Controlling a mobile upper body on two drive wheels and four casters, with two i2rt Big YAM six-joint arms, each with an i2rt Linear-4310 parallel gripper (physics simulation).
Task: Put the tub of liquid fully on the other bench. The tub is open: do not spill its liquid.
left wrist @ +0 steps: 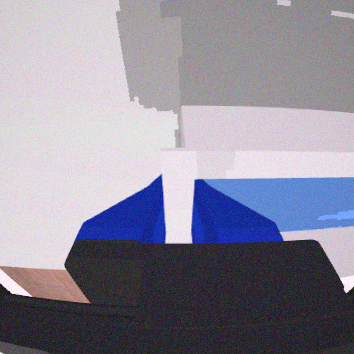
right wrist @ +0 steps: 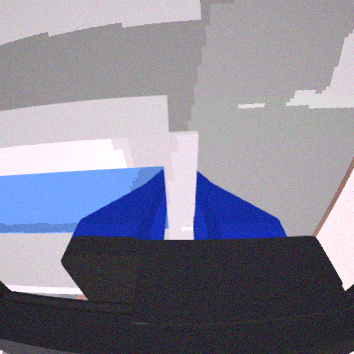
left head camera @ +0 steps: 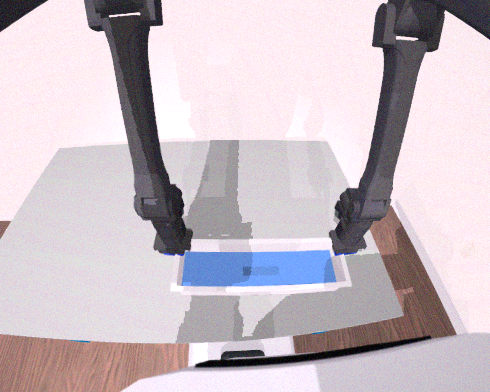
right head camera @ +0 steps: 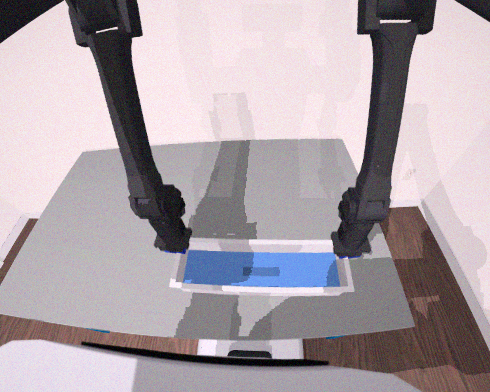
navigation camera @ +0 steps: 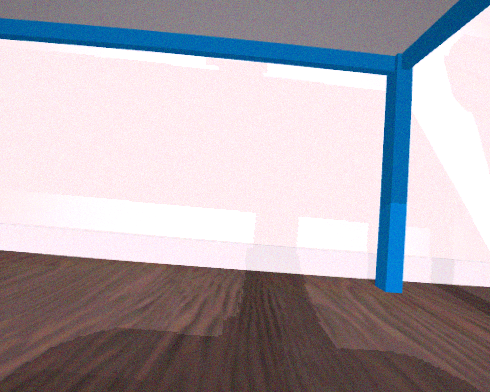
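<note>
The white rectangular tub (left head camera: 260,290) (right head camera: 265,290) (left wrist: 260,129) (right wrist: 75,125) stands upright near the front of the grey bench (left head camera: 100,225) (right head camera: 115,215). Its blue liquid (left head camera: 215,270) (right head camera: 215,270) (left wrist: 310,200) (right wrist: 50,200) looks level, with none seen outside. My left gripper (left head camera: 175,253) (right head camera: 176,251) (left wrist: 178,179) is shut on the tub's left end wall. My right gripper (left head camera: 345,253) (right head camera: 350,256) (right wrist: 178,177) is shut on its right end wall. The fingers hide parts of both end walls. A second bench does not show.
In the navigation camera, the bench's blue front rail (navigation camera: 200,47) and a blue leg (navigation camera: 396,175) stand close ahead, above the wooden floor (navigation camera: 150,310). A pale wall (left head camera: 260,65) (right head camera: 290,65) (navigation camera: 175,135) rises behind the bench. My white base (left head camera: 380,365) (right head camera: 200,375) is at the bottom.
</note>
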